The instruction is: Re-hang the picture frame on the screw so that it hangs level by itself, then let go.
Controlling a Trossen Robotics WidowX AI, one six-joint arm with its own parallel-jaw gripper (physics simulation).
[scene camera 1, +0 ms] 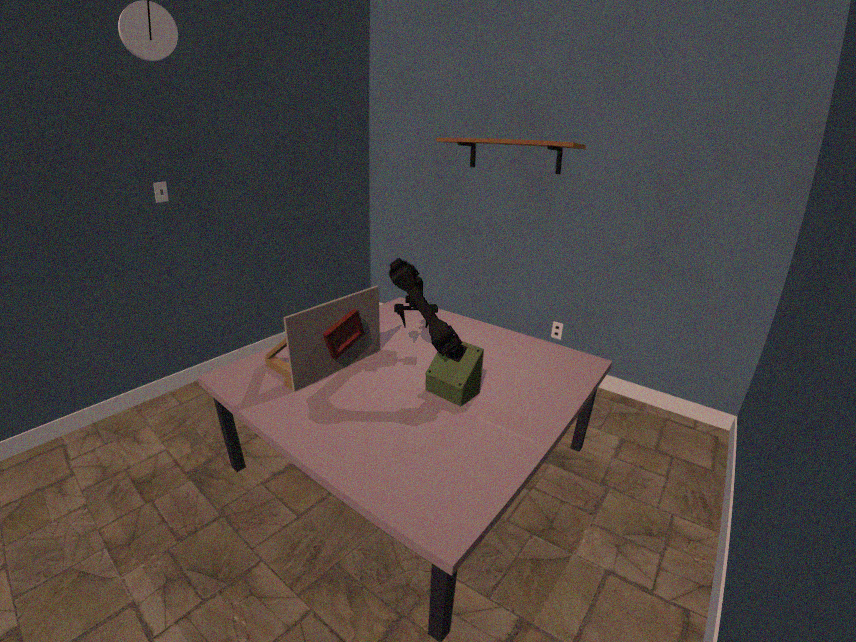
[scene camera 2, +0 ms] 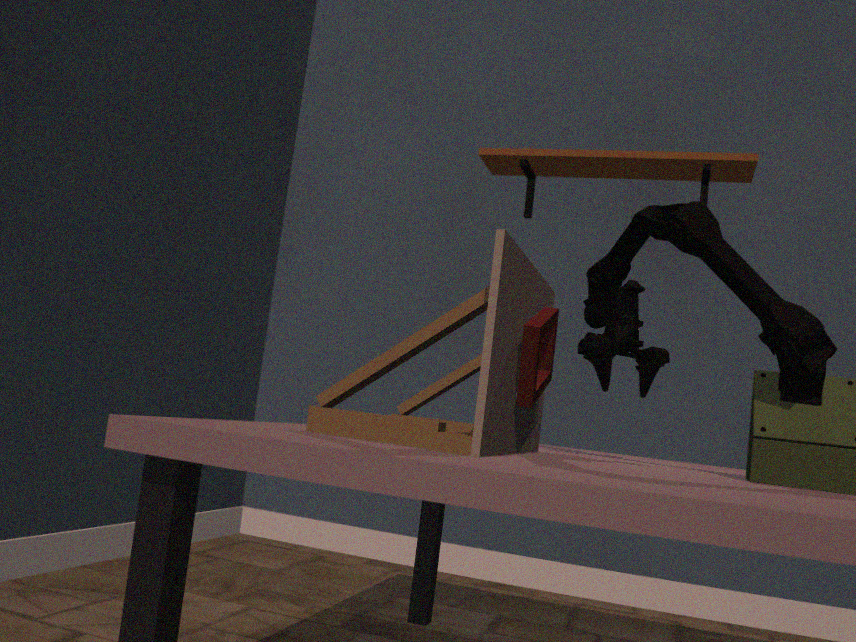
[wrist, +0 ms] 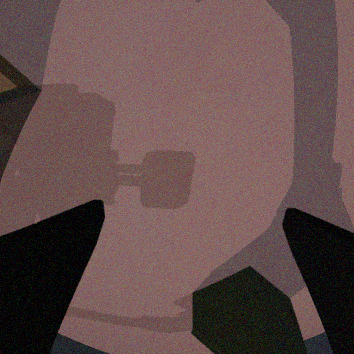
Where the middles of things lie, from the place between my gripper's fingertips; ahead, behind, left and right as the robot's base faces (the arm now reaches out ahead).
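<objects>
The board [scene camera 2: 518,291] is where I start: my hand is 120 mm short of it, which is to say 12 cm short of the board, 33 cm to the right of it and 2 cm below it. Then there is the wooden prop base [scene camera 2: 446,436], and counted from my hand it is 26 cm ahead, 34 cm to the left and 1 cm below.
</objects>
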